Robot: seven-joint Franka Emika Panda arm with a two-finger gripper.
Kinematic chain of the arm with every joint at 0, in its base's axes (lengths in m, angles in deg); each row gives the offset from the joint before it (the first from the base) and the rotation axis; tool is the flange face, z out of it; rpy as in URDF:
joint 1: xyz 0 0 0.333 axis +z
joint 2: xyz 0 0 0 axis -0.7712 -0.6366 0
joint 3: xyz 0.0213 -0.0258 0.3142 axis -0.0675 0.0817 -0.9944
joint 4: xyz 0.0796 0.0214 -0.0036 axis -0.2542 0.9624 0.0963
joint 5: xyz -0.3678 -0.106 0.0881 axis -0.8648 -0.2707 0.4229
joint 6: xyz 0 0 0 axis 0.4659 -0.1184 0.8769
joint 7: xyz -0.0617 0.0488 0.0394 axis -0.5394 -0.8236 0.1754
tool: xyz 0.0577 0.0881 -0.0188 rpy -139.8 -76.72 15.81
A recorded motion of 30 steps. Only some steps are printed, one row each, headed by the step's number.
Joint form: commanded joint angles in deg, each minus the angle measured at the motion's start. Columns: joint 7, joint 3, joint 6, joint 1, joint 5, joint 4, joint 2.
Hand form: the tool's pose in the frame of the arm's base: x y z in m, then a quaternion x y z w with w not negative. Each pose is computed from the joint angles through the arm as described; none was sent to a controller.
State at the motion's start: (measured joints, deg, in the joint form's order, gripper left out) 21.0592 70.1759 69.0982 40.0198 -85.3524 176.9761 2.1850
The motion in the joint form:
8: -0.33 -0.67 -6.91 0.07 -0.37 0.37 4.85
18: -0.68 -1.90 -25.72 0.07 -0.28 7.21 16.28
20: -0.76 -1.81 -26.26 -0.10 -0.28 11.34 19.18
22: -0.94 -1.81 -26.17 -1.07 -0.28 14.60 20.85
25: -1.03 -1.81 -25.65 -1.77 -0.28 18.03 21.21
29: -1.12 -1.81 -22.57 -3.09 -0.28 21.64 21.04
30: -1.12 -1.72 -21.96 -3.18 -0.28 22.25 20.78
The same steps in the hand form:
8: 0.5235 -0.1421 0.4872 0.84503 -0.53048 -0.04365 0.05113
18: 0.4354 -0.1128 0.5125 0.83353 -0.52122 -0.16072 0.08789
20: 0.4144 -0.1100 0.5030 0.83004 -0.52138 -0.17565 0.09128
22: 0.3991 -0.1135 0.4908 0.82309 -0.52744 -0.18865 0.09348
25: 0.3877 -0.1152 0.4683 0.81611 -0.52927 -0.20981 0.09906
29: 0.3802 -0.1220 0.4425 0.80955 -0.53670 -0.21657 0.09836
30: 0.3794 -0.1229 0.4366 0.80854 -0.53725 -0.21889 0.09850

